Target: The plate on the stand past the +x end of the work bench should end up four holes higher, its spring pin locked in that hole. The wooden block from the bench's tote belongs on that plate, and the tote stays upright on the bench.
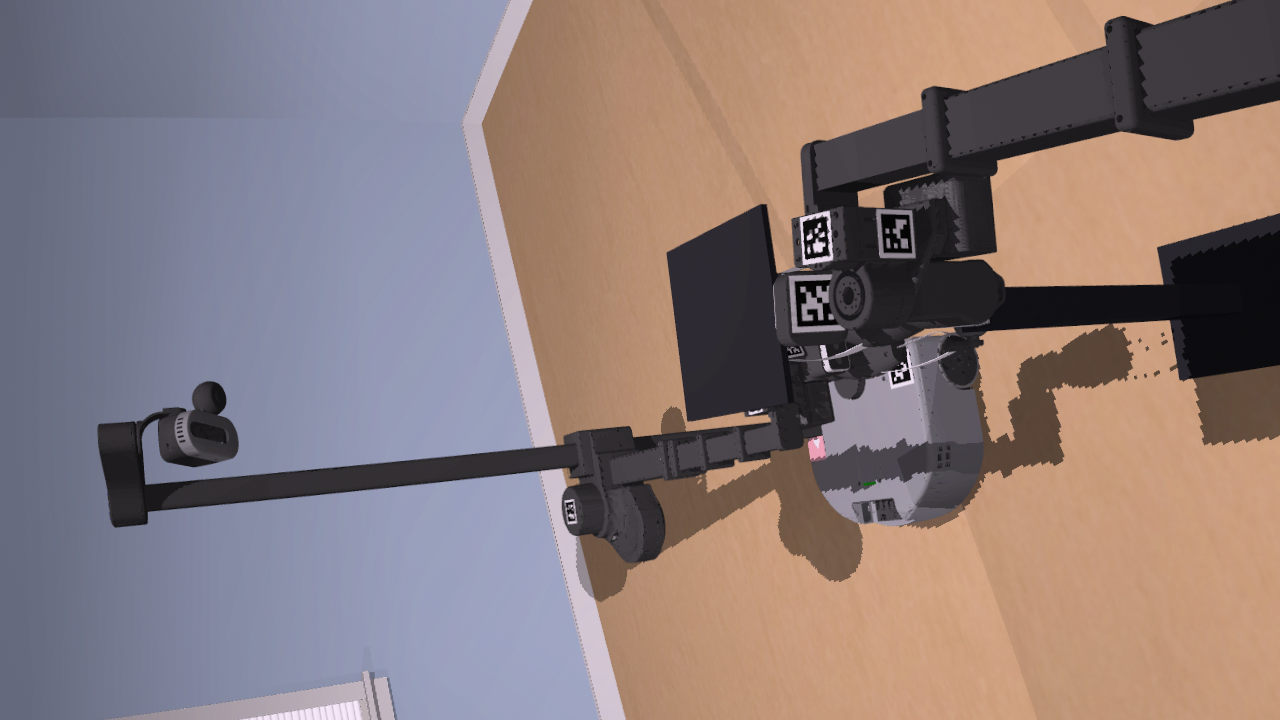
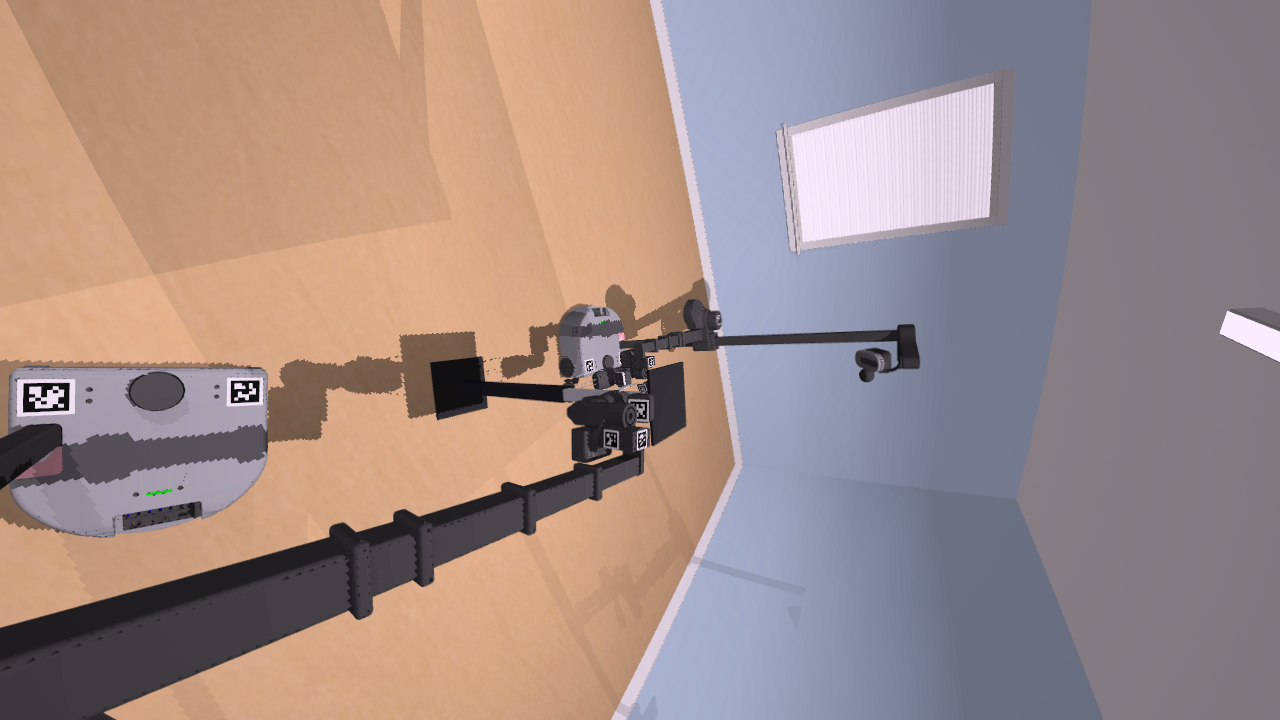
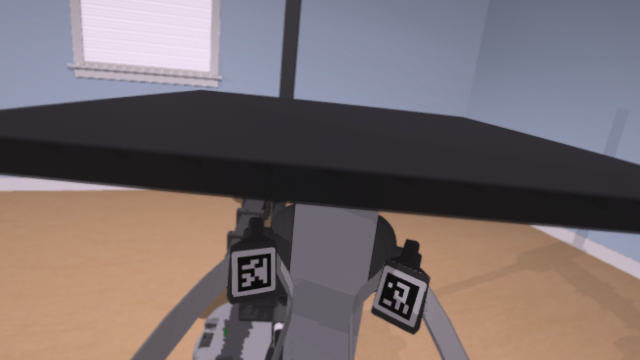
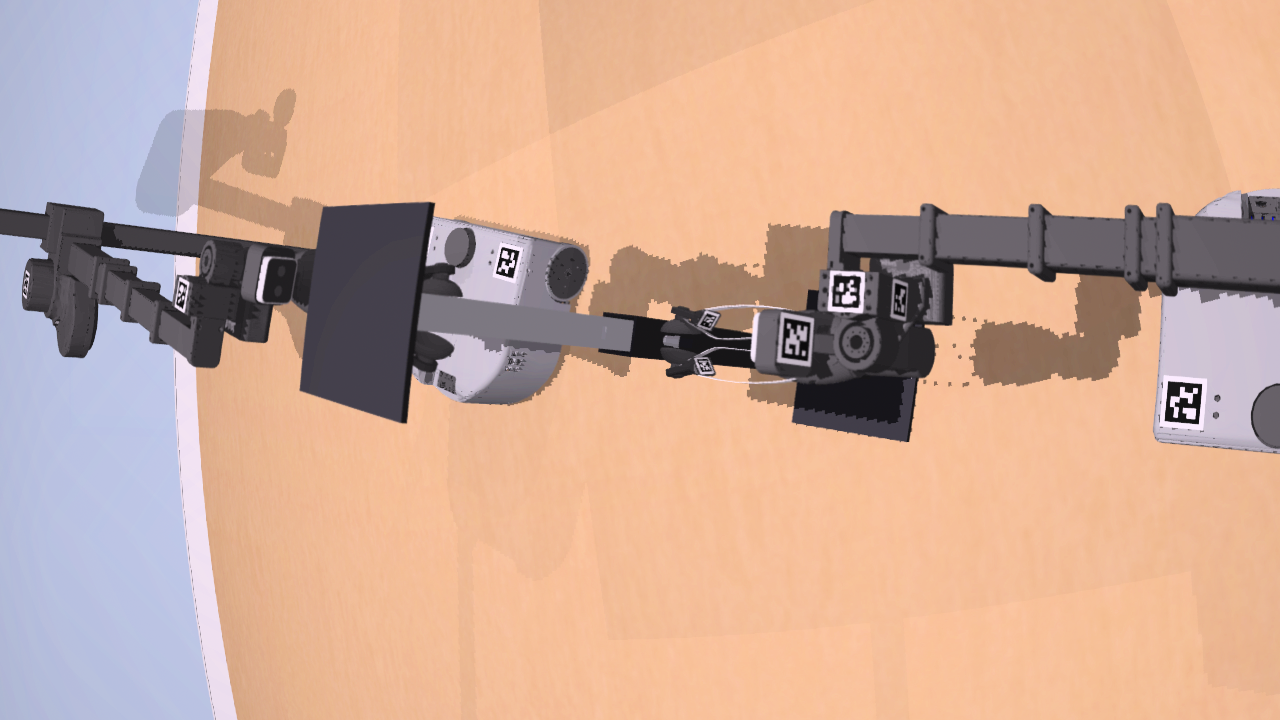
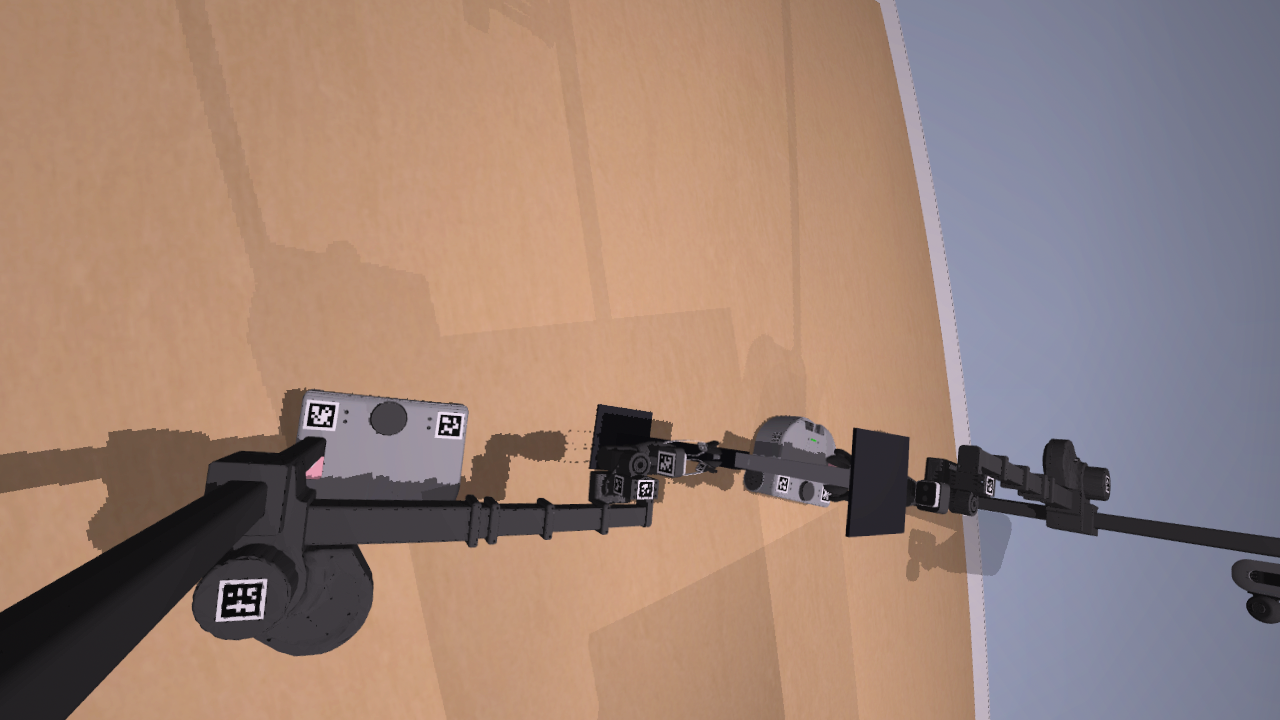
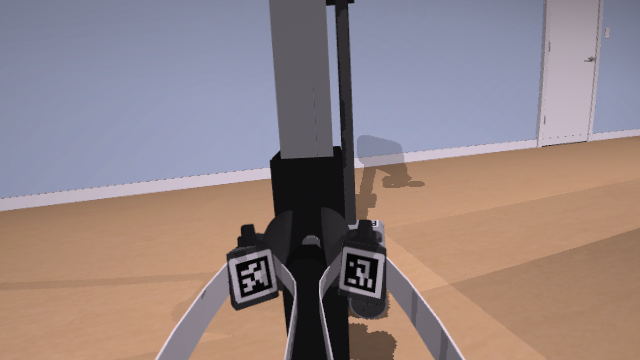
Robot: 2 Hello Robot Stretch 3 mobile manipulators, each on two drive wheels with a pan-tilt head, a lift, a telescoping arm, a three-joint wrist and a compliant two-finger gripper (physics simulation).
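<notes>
The stand's dark square plate (image 1: 733,313) (image 2: 666,402) (image 3: 325,130) (image 4: 362,304) (image 5: 877,483) sits level atop a grey inner post (image 3: 334,280) (image 4: 537,326) (image 6: 302,75), which rises from a black outer tube (image 6: 307,190). r1's gripper (image 3: 334,240) (image 4: 434,313) is shut on the grey post, a little below the plate, its fingertips against both sides. r2's gripper (image 4: 687,342) (image 6: 307,232) is shut on the spring pin (image 6: 311,241), low on the black tube. Hole alignment is hidden. The wooden block, tote and bench do not show.
The stand's dark foot (image 2: 456,398) (image 4: 859,411) (image 5: 622,425) is on the wood floor between the robots. r2's mast (image 1: 358,474) and r1's mast (image 6: 345,100) stand opposite each other. Both arms reach in. Blue walls, a window (image 2: 899,165) and a door (image 6: 570,75) stand beyond.
</notes>
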